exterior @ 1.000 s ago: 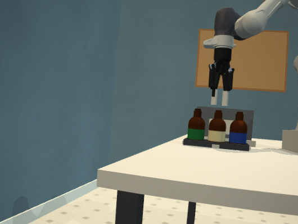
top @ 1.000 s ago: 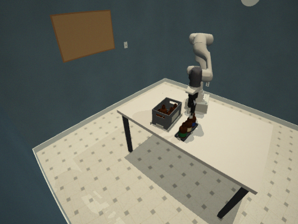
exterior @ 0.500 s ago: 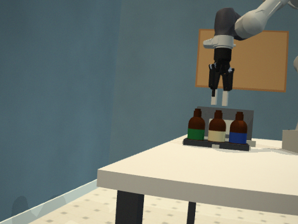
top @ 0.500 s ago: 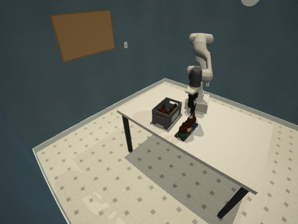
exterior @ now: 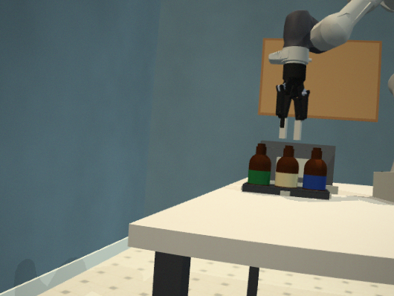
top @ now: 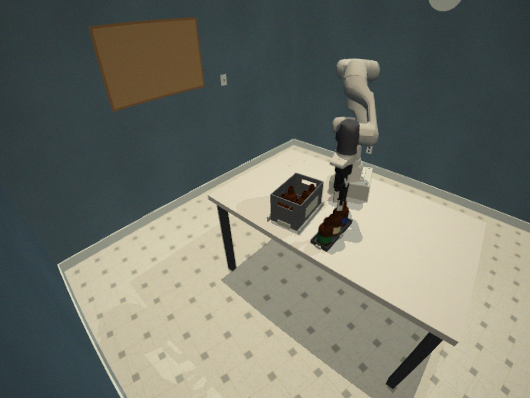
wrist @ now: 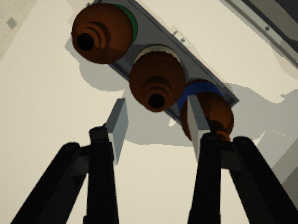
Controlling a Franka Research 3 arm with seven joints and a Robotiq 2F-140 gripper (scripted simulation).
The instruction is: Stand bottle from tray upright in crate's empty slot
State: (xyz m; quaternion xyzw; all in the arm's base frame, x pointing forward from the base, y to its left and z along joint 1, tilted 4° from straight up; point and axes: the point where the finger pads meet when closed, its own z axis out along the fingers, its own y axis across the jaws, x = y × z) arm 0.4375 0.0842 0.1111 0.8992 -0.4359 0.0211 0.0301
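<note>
Now: hand 90 mm short of the green-labelled bottle, 10 mm to the left of it and 130 mm above it. Round my hand: grey crate: 50 mm behind, 250 mm to the right, 130 mm below; then dark tray: 200 mm below; then blue-labelled bottle: 90 mm behind, 10 mm to the left, 130 mm below.
</note>
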